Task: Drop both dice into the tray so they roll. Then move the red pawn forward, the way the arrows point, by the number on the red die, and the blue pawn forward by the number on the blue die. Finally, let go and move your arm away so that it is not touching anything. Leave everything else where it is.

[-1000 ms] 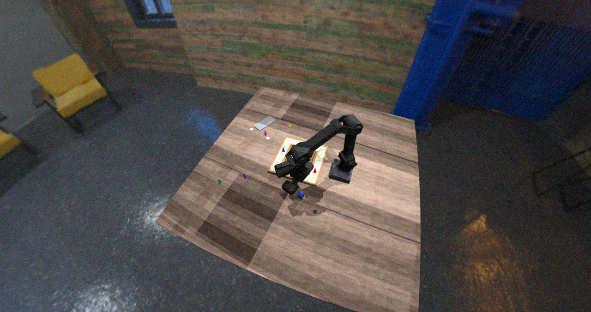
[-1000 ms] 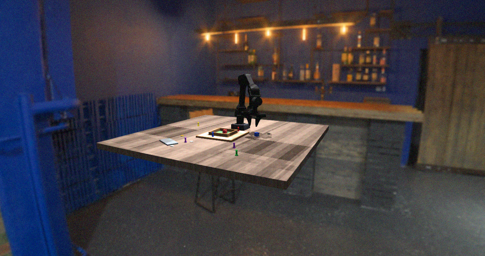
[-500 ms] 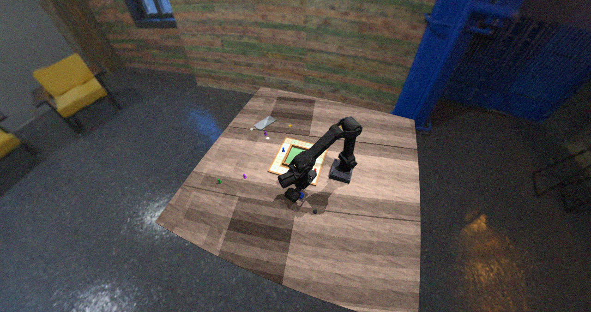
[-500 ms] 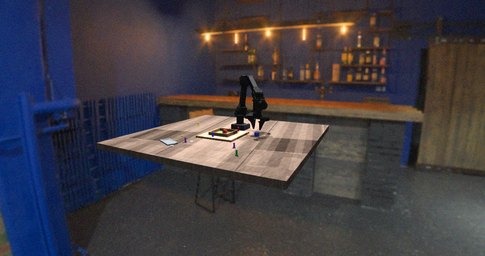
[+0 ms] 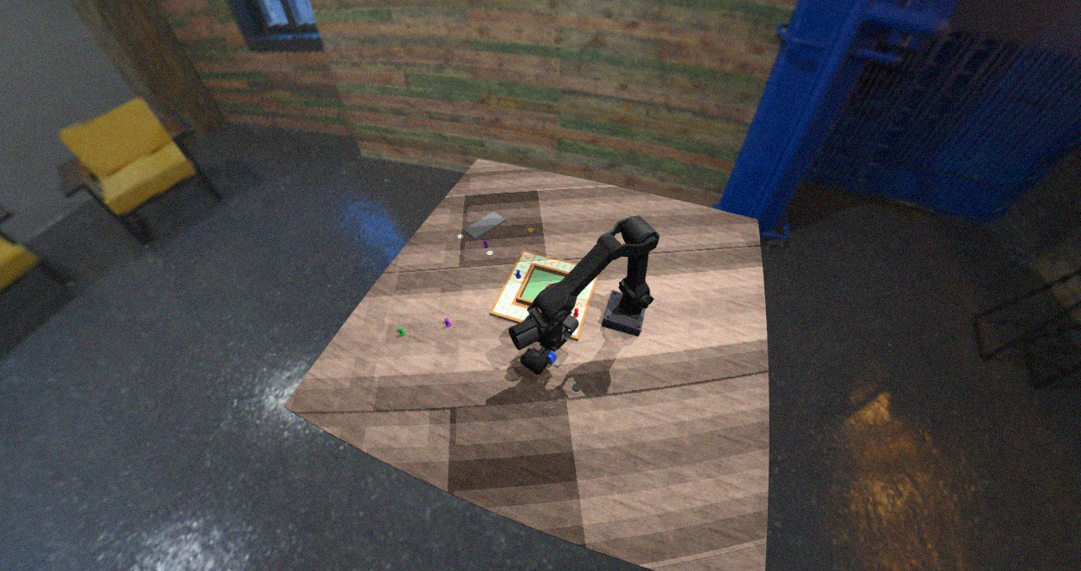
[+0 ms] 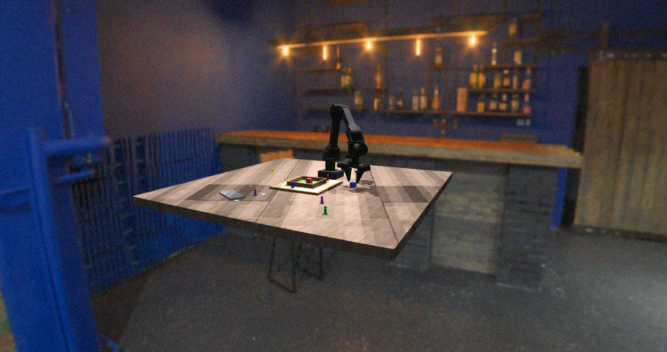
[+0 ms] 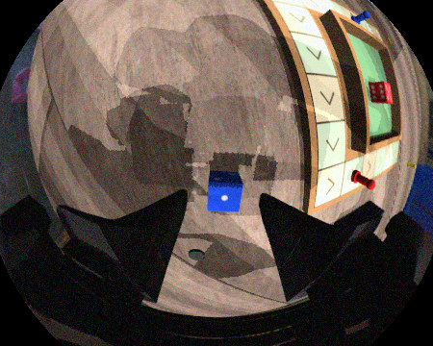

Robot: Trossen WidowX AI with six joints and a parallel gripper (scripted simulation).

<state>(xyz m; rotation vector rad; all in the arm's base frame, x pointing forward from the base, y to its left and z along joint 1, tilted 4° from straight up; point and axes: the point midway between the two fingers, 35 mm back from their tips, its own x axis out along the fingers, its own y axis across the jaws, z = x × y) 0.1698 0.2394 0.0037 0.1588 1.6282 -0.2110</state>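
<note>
Now: gripper tip 20 mm past the red pawn and 170 mm to the left of it. Also, from my gripper tip: green pawn: 450 mm ahead, 110 mm to the left, 10 mm below; blue pawn: 210 mm ahead, 230 mm to the right; dark token: 100 mm behind, 50 mm to the left, 20 mm below.
</note>
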